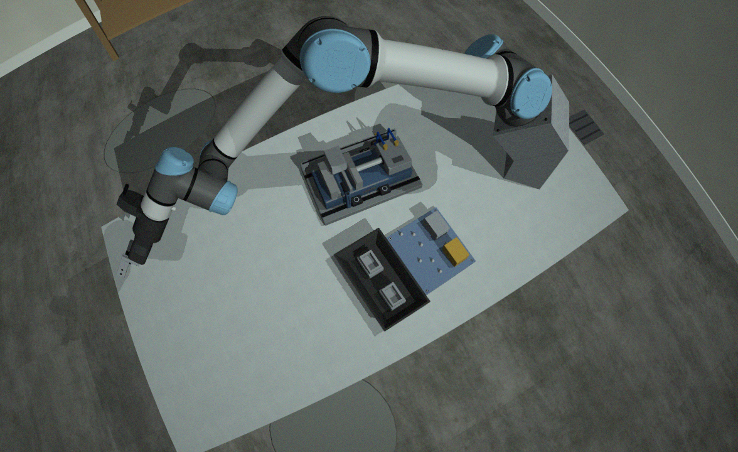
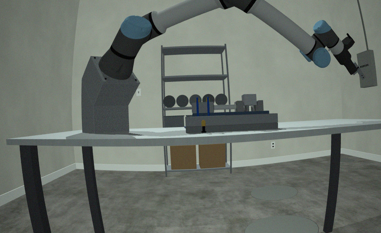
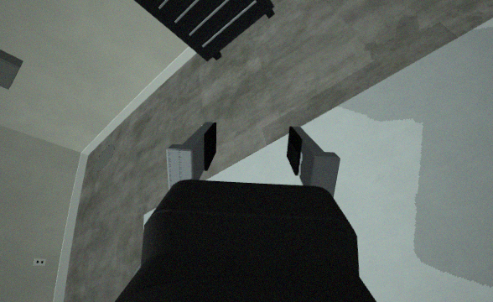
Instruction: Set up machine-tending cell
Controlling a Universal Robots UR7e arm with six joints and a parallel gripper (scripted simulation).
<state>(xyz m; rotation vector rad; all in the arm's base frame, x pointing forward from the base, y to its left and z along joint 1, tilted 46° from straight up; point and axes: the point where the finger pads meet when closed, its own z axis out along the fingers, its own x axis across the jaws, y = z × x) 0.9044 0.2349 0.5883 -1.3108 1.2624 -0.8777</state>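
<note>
My hand is 780 mm past the brass blank, 300 mm to the right of it and 200 mm above it. Also, from my hand: fixed jaw (570 mm behind, 30 mm to the right, 150 mm below); vise (670 mm behind, 20 mm to the right, 180 mm below); piston rod (690 mm behind, 20 mm to the right, 150 mm below).
</note>
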